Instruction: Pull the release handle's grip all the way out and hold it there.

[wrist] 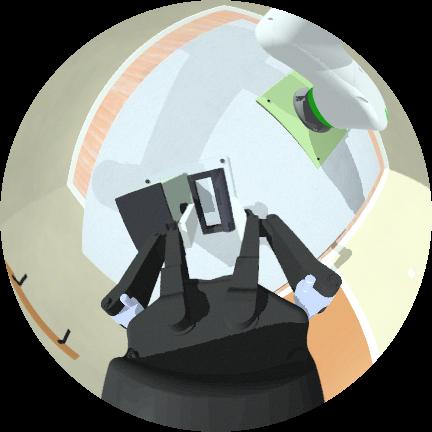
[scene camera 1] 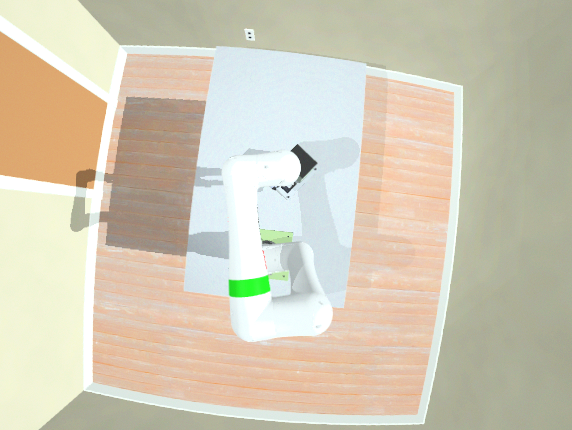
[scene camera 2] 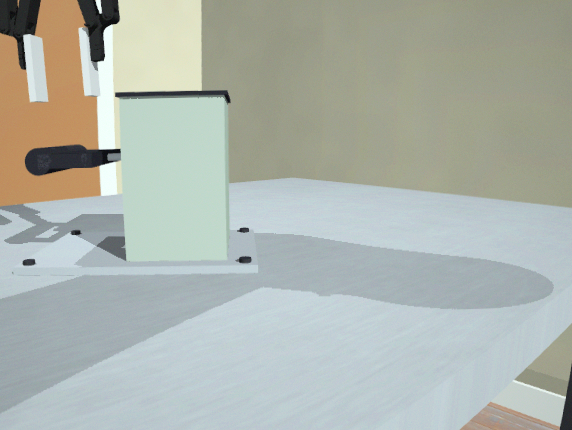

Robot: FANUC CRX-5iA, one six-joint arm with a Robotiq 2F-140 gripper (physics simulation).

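A pale green box [scene camera 2: 175, 180] [wrist: 176, 196] with a dark top [scene camera 1: 306, 161] [wrist: 142, 212] stands on a bolted white base plate [scene camera 2: 150, 270]. The release handle's dark grip [scene camera 2: 55, 160] [wrist: 226, 200] sticks out from the box's side on a short frame, a little away from the box. My gripper [scene camera 2: 64, 98] [wrist: 213, 209] is open partway and empty, its white pads pointing down. The fingertips are above the grip, with a gap between them in scene camera 2. In the wrist view the pads appear on either side of the handle frame. In scene camera 1 the arm hides the gripper.
The white arm [scene camera 1: 243, 215] reaches over the pale table [scene camera 1: 285, 95] [scene camera 2: 350, 350]. Its green mounting plate [scene camera 1: 277, 235] [wrist: 285, 95] lies on the table away from the box. The box's top edge is close beside the fingers. Walls stand around the room.
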